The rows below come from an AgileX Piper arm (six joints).
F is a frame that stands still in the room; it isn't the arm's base.
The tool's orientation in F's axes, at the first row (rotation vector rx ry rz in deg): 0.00, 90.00, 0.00
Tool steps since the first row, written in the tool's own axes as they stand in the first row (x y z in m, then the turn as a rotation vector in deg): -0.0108, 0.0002, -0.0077, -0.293, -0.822, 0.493; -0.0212, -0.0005, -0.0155, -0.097, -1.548, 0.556; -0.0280, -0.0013, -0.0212, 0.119, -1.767, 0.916; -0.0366, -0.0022, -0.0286, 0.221, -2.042, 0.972; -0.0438, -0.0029, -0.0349, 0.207, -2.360, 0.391; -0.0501, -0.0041, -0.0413, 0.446, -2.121, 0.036; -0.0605, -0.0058, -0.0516, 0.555, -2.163, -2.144; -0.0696, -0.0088, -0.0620, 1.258, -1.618, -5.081; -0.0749, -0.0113, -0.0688, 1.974, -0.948, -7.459; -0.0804, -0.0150, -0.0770, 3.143, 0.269, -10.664; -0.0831, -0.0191, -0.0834, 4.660, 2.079, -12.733; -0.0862, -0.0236, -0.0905, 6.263, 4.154, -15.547; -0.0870, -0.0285, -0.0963, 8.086, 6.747, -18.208
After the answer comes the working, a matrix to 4 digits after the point.
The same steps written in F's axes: -0.0077, 0.0002, 0.0108, 0.493, -0.822, 0.293; -0.0155, -0.0005, 0.0212, 0.556, -1.548, 0.097; -0.0212, -0.0013, 0.0280, 0.916, -1.767, -0.119; -0.0286, -0.0022, 0.0366, 0.972, -2.042, -0.221; -0.0349, -0.0029, 0.0438, 0.391, -2.360, -0.207; -0.0413, -0.0041, 0.0501, 0.036, -2.121, -0.446; -0.0516, -0.0058, 0.0605, -2.144, -2.163, -0.555; -0.0620, -0.0088, 0.0696, -5.081, -1.618, -1.258; -0.0688, -0.0113, 0.0749, -7.459, -0.948, -1.974; -0.0770, -0.0150, 0.0804, -10.664, 0.269, -3.143; -0.0834, -0.0191, 0.0831, -12.733, 2.079, -4.660; -0.0905, -0.0236, 0.0862, -15.547, 4.154, -6.263; -0.0963, -0.0285, 0.0870, -18.208, 6.747, -8.086
The tool's axes in the first row as the columns of a matrix, in F's axes (rounded; the answer above uses it unrounded):
0.0000, 0.0000, 1.0000
0.0000, 1.0000, 0.0000
-1.0000, 0.0000, 0.0000

